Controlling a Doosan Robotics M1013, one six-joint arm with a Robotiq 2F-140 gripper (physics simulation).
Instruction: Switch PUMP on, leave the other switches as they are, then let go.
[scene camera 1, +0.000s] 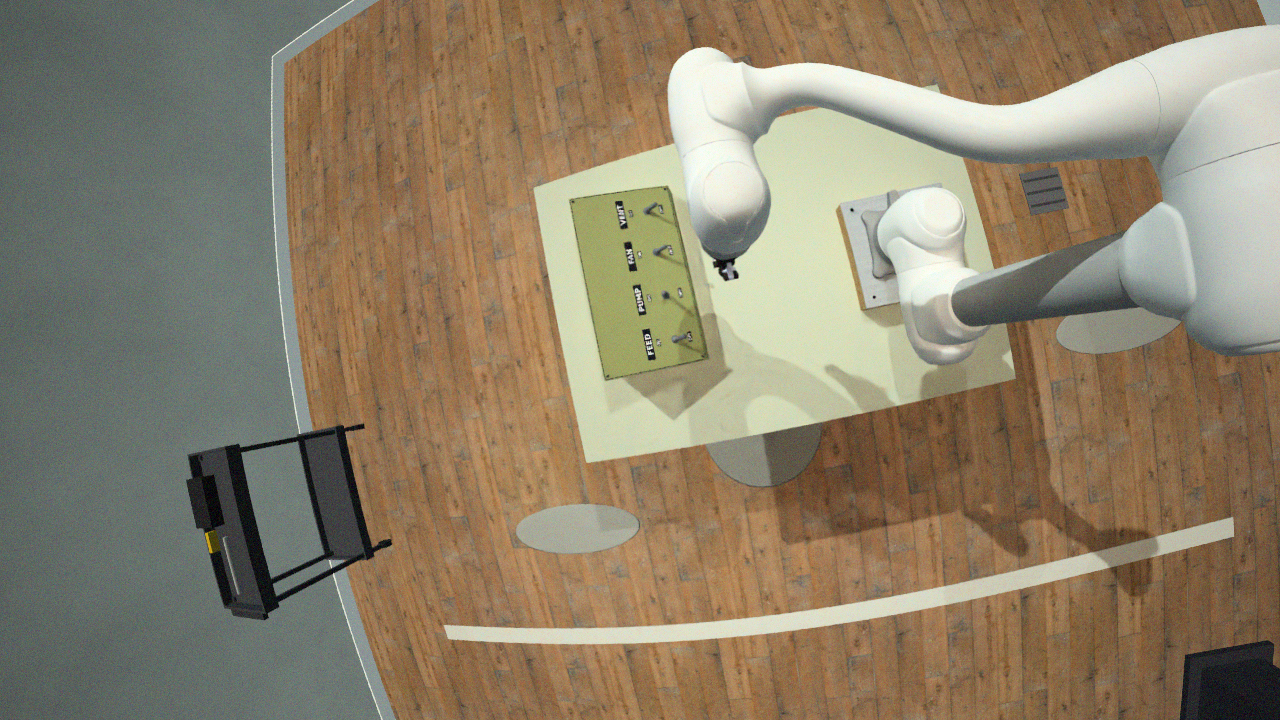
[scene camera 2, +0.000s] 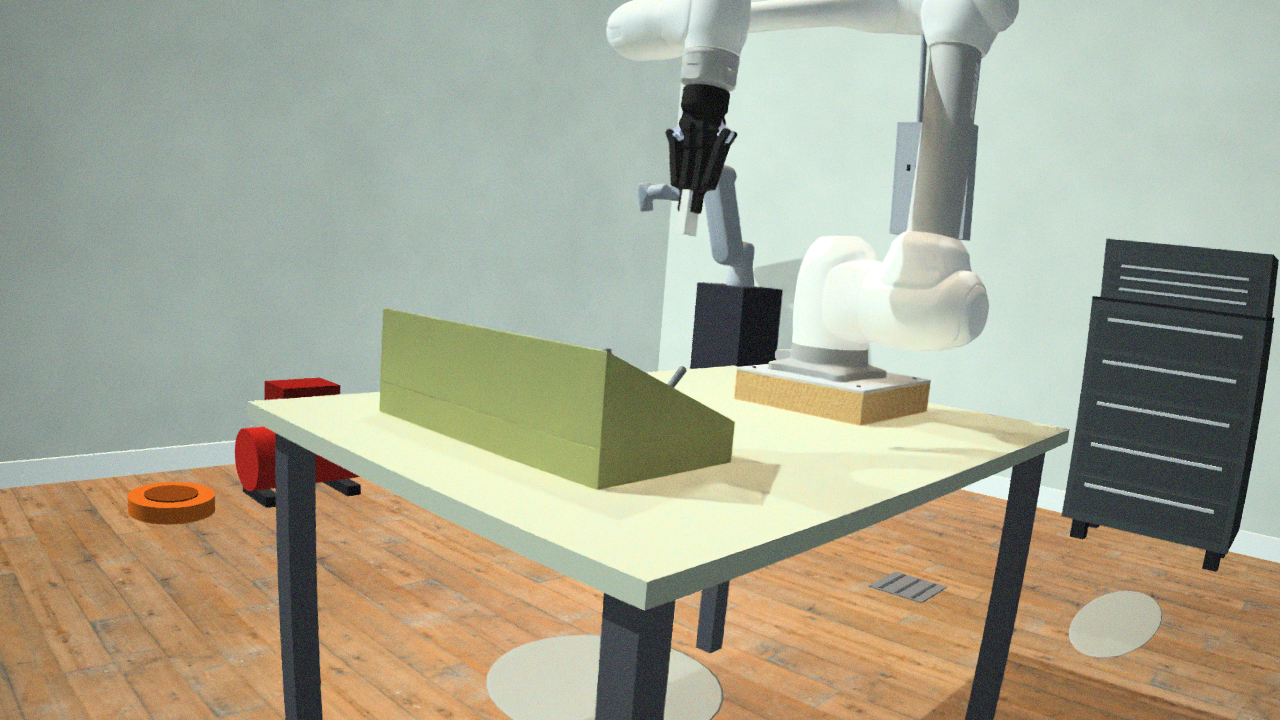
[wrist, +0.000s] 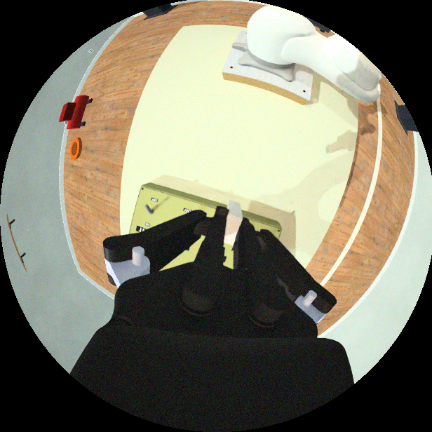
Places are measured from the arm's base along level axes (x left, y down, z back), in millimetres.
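Where they show: gripper, between the fingertips: (scene camera 1: 720, 263) (scene camera 2: 685, 235); arm's base, origin of its link: (scene camera 2: 827, 372).
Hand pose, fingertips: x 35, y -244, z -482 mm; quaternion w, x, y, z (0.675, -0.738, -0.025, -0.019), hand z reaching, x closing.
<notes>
Each offset is from my fingertips to the top centre of the thing.
The green sloped panel (scene camera 1: 595, 268) (scene camera 2: 501, 394) (wrist: 175, 207) has four toggle levers. In scene view 1 the PUMP lever {dx +13, dy +172, dz -157 mm} (scene camera 1: 665, 295) looks like a dot, seen nearly end-on, as if standing up toward its label. The VENT lever {dx -227, dy +182, dz -158 mm} (scene camera 1: 654, 209) (wrist: 150, 208), FAN lever {dx -108, dy +182, dz -150 mm} (scene camera 1: 663, 251) and FEED lever {dx +132, dy +182, dz -136 mm} (scene camera 1: 682, 337) lean away from their labels, to the OFF side. My gripper (scene camera 1: 727, 269) (scene camera 2: 690, 213) (wrist: 231, 211) is shut and empty, high above the table on the robot's side of the panel, touching no lever. It hides much of the panel in the wrist view.
The pale table (scene camera 1: 787, 376) (scene camera 2: 537, 537) (wrist: 200, 115) carries the panel and the arm's base block (scene camera 1: 854, 259) (scene camera 2: 796, 401) (wrist: 265, 89). A second arm (scene camera 2: 723, 219) on a dark pedestal and a dark drawer cabinet (scene camera 2: 1163, 429) stand behind. A red machine (scene camera 2: 255, 461) and an orange ring (scene camera 2: 147, 512) are on the floor.
</notes>
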